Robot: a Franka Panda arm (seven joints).
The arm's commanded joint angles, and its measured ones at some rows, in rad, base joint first. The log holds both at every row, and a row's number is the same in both.
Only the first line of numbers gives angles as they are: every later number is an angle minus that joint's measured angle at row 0.
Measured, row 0:
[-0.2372 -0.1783 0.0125 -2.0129 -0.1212 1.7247 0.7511]
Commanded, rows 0 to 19:
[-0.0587 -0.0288 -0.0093 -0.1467 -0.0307 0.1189 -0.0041]
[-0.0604 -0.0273 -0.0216 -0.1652 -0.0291 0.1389 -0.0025]
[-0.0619 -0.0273 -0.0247 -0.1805 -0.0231 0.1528 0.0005]
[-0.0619 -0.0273 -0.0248 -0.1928 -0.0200 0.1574 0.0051]
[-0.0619 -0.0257 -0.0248 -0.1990 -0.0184 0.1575 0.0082]
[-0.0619 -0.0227 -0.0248 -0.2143 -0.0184 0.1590 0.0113]
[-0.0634 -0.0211 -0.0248 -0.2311 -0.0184 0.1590 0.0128]
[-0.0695 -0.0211 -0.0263 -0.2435 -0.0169 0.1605 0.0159]
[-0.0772 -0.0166 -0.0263 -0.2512 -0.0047 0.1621 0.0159]
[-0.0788 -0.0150 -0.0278 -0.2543 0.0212 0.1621 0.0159]
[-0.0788 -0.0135 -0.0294 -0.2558 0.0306 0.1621 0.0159]
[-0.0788 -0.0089 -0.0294 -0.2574 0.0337 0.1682 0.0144]
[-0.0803 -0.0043 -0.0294 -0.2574 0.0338 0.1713 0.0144]
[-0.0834 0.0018 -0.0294 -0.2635 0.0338 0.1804 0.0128]
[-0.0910 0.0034 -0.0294 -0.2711 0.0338 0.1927 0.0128]
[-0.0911 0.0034 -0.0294 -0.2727 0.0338 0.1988 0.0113]
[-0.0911 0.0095 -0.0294 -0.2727 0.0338 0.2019 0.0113]
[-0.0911 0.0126 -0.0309 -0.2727 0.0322 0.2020 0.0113]
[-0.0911 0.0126 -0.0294 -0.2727 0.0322 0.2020 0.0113]
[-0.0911 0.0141 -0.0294 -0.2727 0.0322 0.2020 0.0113]
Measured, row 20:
[-0.0848 0.0081 -0.0341 -0.2604 0.0172 0.1762 0.0092]
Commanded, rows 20 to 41:
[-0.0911 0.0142 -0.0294 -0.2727 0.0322 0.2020 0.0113]
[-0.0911 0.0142 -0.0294 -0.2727 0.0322 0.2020 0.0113]
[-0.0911 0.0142 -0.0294 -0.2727 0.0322 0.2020 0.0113]
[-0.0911 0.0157 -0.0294 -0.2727 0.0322 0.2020 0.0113]
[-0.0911 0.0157 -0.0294 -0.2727 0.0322 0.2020 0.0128]
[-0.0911 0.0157 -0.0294 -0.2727 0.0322 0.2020 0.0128]
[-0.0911 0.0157 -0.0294 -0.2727 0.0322 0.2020 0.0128]
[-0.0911 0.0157 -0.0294 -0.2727 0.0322 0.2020 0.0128]
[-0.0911 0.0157 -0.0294 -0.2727 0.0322 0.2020 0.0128]
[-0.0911 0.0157 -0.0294 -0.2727 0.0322 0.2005 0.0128]
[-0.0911 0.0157 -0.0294 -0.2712 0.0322 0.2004 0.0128]
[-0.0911 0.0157 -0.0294 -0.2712 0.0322 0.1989 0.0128]
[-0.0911 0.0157 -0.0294 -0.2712 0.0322 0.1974 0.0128]
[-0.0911 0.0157 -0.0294 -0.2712 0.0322 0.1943 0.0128]
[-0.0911 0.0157 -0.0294 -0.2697 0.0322 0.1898 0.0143]
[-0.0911 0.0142 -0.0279 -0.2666 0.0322 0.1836 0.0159]
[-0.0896 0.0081 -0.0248 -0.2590 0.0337 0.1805 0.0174]
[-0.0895 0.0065 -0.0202 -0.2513 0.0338 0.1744 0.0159]
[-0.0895 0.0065 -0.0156 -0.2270 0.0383 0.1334 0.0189]
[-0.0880 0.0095 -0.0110 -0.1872 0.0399 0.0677 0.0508]
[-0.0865 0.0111 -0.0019 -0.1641 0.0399 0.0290 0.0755]
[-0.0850 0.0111 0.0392 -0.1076 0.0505 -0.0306 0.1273]
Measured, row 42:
[-0.0858 0.0100 -0.0260 -0.2312 0.0257 0.1244 0.0278]
